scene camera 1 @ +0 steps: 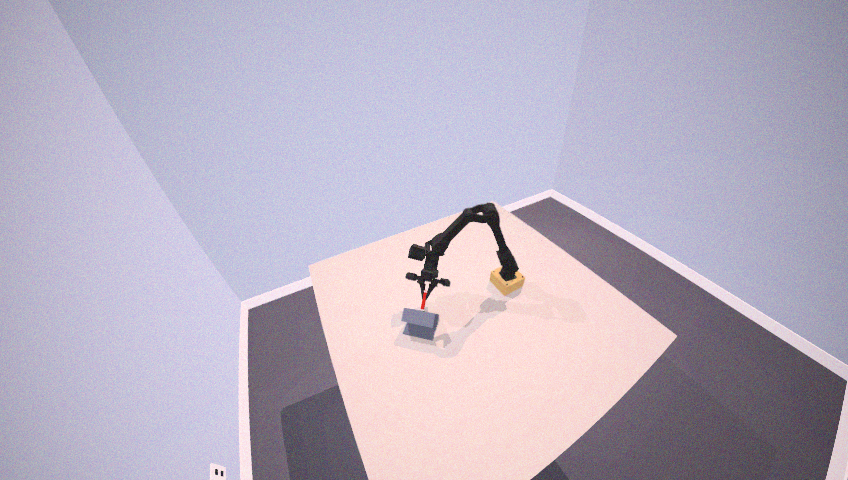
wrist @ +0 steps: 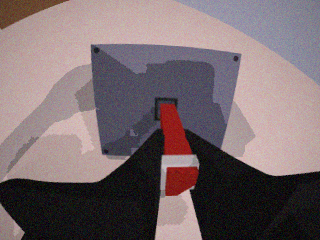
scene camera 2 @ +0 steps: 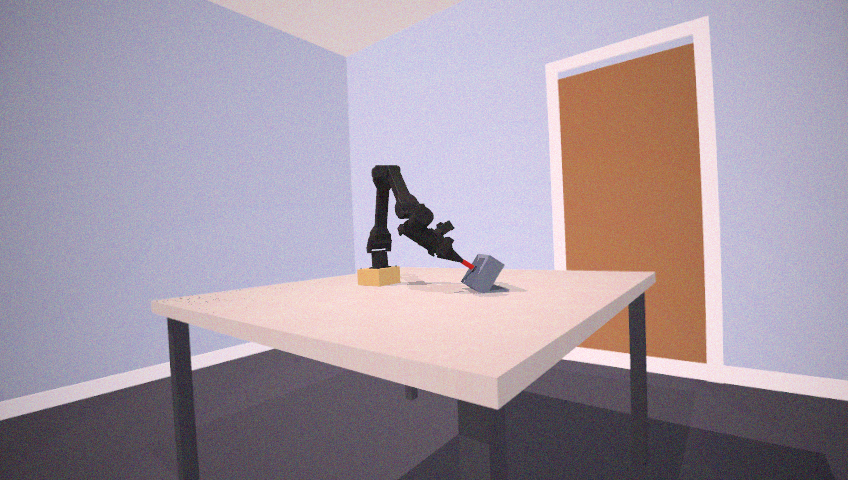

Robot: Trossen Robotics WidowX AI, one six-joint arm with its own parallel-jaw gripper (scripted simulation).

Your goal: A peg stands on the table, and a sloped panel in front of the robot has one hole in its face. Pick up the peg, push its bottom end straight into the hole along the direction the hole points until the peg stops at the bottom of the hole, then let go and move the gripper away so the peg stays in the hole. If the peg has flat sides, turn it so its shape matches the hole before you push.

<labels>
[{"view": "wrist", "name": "gripper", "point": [171, 135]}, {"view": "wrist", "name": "red square peg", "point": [178, 169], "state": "held by the gripper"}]
</labels>
